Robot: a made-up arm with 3 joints. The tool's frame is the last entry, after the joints.
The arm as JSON. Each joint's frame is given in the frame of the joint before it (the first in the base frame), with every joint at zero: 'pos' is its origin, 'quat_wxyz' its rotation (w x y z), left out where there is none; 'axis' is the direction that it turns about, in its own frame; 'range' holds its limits. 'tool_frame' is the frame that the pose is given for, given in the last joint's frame.
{
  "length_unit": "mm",
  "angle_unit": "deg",
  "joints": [
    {
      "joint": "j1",
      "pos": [
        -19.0,
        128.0,
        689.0
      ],
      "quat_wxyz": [
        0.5,
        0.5,
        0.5,
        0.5
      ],
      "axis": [
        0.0,
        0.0,
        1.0
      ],
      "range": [
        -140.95,
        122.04
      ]
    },
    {
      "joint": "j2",
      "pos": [
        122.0,
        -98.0,
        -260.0
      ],
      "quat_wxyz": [
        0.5,
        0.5,
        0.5,
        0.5
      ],
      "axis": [
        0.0,
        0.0,
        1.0
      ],
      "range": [
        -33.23,
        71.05
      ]
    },
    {
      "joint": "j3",
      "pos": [
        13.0,
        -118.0,
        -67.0
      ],
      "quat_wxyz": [
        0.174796,
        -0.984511,
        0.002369,
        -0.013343
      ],
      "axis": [
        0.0,
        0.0,
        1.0
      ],
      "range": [
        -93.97,
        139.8
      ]
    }
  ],
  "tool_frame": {
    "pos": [
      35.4,
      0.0,
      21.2
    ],
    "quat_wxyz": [
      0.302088,
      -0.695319,
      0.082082,
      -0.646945
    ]
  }
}
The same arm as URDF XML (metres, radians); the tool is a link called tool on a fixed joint. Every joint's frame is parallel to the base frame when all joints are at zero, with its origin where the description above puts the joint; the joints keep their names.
<robot name="arm">
<link name="base"/>
<link name="link1"/>
<link name="link2"/>
<link name="link3"/>
<link name="tool"/>
<joint name="j1" type="revolute"><parent link="base"/><child link="link1"/><origin xyz="-0.0190 0.1280 0.6890"/><axis xyz="1 0 0"/><limit lower="-2.4600" upper="2.1300"/></joint>
<joint name="j2" type="revolute"><parent link="link1"/><child link="link2"/><origin xyz="-0.2600 0.1220 -0.0980"/><axis xyz="0 1 0"/><limit lower="-0.5800" upper="1.2401"/></joint>
<joint name="j3" type="revolute"><parent link="link2"/><child link="link3"/><origin xyz="-0.1180 -0.0670 0.0130"/><axis xyz="0.344114 -0.938537 0.027101"/><limit lower="-1.6401" upper="2.4400"/></joint>
<joint name="tool_fixed" type="fixed"><parent link="link3"/><child link="tool"/><origin xyz="0.0070 -0.0190 0.0360" rpy="0.2696 -0.1733 -0.6810"/></joint>
</robot>

